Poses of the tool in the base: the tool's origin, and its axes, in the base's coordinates. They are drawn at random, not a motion.
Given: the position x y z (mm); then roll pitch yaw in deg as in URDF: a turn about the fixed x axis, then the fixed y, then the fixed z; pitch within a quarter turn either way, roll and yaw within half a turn.
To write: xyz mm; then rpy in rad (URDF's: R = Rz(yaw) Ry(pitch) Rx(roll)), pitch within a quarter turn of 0, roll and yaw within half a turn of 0. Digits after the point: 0 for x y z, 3 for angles.
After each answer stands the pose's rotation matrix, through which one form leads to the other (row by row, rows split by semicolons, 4 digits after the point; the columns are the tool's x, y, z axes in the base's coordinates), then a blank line. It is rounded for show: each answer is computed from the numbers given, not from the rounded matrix.
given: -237 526 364 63.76 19.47 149.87
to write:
-237 526 364 1.113 0.340 2.616
-0.8154 -0.4805 0.3228; 0.4733 -0.2323 0.8497; -0.3333 0.8457 0.4168

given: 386 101 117 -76.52 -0.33 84.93
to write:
386 101 117 -1.336 -0.006 1.482
0.0884 -0.2317 -0.9688; 0.9961 0.0262 0.0846; 0.0058 -0.9724 0.2331

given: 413 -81 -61 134.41 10.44 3.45
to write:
413 -81 -61 2.346 0.182 0.060
0.9817 0.1713 -0.0836; 0.0592 -0.6907 -0.7207; -0.1812 0.7025 -0.6882

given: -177 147 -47 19.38 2.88 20.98
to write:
-177 147 -47 0.338 0.050 0.366
0.9325 -0.3222 0.1631; 0.3576 0.8868 -0.2929; -0.0502 0.3314 0.9421

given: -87 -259 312 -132.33 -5.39 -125.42
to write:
-87 -259 312 -2.310 -0.094 -2.189
-0.5770 -0.5890 0.5658; -0.8113 0.3337 -0.4800; 0.0939 -0.7360 -0.6704

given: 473 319 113 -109.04 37.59 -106.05
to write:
473 319 113 -1.903 0.656 -1.851
-0.2191 -0.1541 0.9635; -0.7615 0.6444 -0.0701; -0.6100 -0.7490 -0.2585

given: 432 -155 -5 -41.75 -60.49 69.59
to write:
432 -155 -5 -0.729 -1.056 1.215
0.1718 -0.4971 -0.8505; 0.4617 0.8033 -0.3763; 0.8703 -0.3280 0.3675

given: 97 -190 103 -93.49 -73.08 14.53
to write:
97 -190 103 -1.632 -1.275 0.254
0.2817 0.9397 -0.1940; 0.0730 0.1807 0.9808; 0.9567 -0.2905 -0.0177

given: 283 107 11 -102.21 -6.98 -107.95
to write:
283 107 11 -1.784 -0.122 -1.884
-0.3059 -0.2378 0.9219; -0.9443 -0.0478 -0.3257; 0.1215 -0.9701 -0.2099

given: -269 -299 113 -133.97 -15.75 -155.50
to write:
-269 -299 113 -2.338 -0.275 -2.714
-0.8758 -0.4657 0.1270; -0.3991 0.5508 -0.7331; 0.2714 -0.6927 -0.6682

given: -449 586 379 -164.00 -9.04 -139.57
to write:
-449 586 379 -2.862 -0.158 -2.436
-0.7517 -0.6564 0.0638; -0.6405 0.7036 -0.3078; 0.1571 -0.2722 -0.9493

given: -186 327 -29 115.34 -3.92 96.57
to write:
-186 327 -29 2.013 -0.068 1.685
-0.1141 0.4322 0.8945; 0.9911 -0.0124 0.1325; 0.0684 0.9017 -0.4270

